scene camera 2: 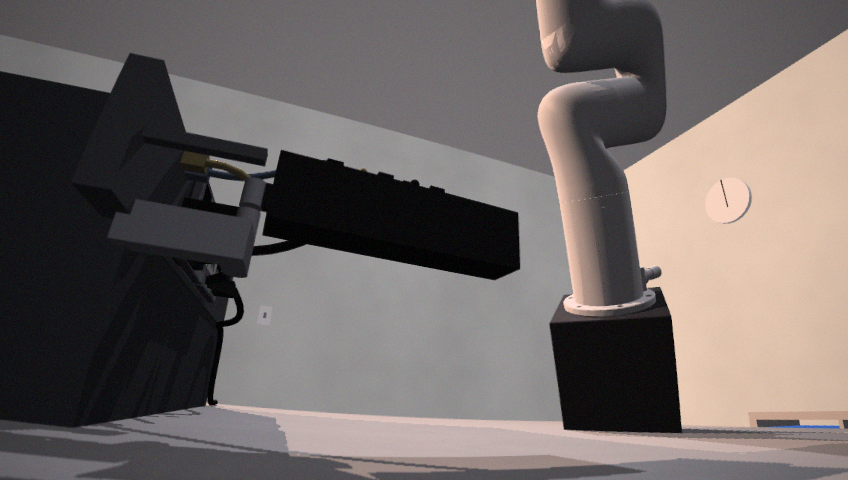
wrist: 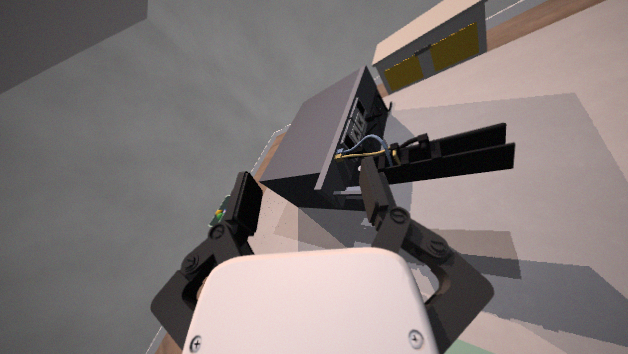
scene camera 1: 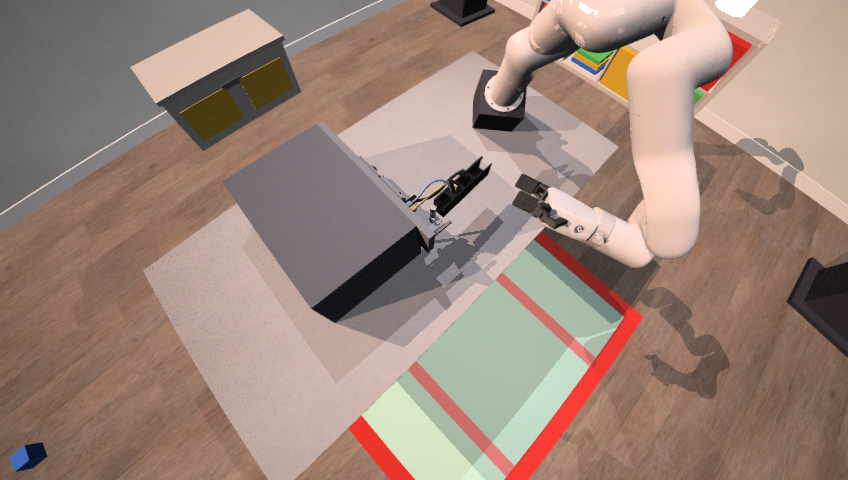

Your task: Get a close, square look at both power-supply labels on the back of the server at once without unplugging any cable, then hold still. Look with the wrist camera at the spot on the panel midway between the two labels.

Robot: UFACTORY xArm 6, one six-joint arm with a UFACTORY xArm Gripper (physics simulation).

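Places are measured from the arm's base along level axes (x ahead, y left, z up), in metres.
Where they show: gripper, between the fingertips: (wrist: 306,175) (scene camera 1: 517,188); arm's base, origin of its link: (scene camera 2: 609,303) (scene camera 1: 503,93).
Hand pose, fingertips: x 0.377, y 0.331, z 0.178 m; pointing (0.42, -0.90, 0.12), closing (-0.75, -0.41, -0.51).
Each offset is from my fingertips to the top centre of the thing. "spot": to the spot under its first point. Level surfaces: height alone.
The server {dx +0.278, dy -0.334, dz -0.147 m} (scene camera 1: 321,220) (scene camera 2: 47,249) (wrist: 320,120) is a large grey box. In the wrist view its back panel shows at a steep slant, small and right of centre, with grey-framed modules {spot: dx +0.144, dy -0.296, dz -0.186 m} (wrist: 356,126). I cannot make out either power-supply label. A blue cable {spot: dx +0.067, dy -0.185, dz -0.139 m} (scene camera 1: 429,185) (wrist: 371,136) and a yellow cable {spot: dx +0.079, dy -0.172, dz -0.175 m} (wrist: 365,155) run from the panel to a black cable tray {dx -0.017, dy -0.150, dz -0.147 m} (scene camera 1: 470,183) (scene camera 2: 386,220) (wrist: 450,162) that sticks out behind it. My gripper (scene camera 1: 523,191) (wrist: 306,175) is open and empty, apart from the tray's outer end. It does not show in scene camera 2.
A grey bracket {spot: dx +0.110, dy -0.105, dz -0.243 m} (scene camera 2: 184,237) juts from the server's near back corner. The robot's black pedestal (scene camera 1: 496,115) (scene camera 2: 615,374) stands beyond the tray. A cabinet (scene camera 1: 208,71) (wrist: 425,37) stands behind the server. A red-edged green area (scene camera 1: 505,333) adjoins the pale mat {dz -0.352 m} (scene camera 1: 202,297).
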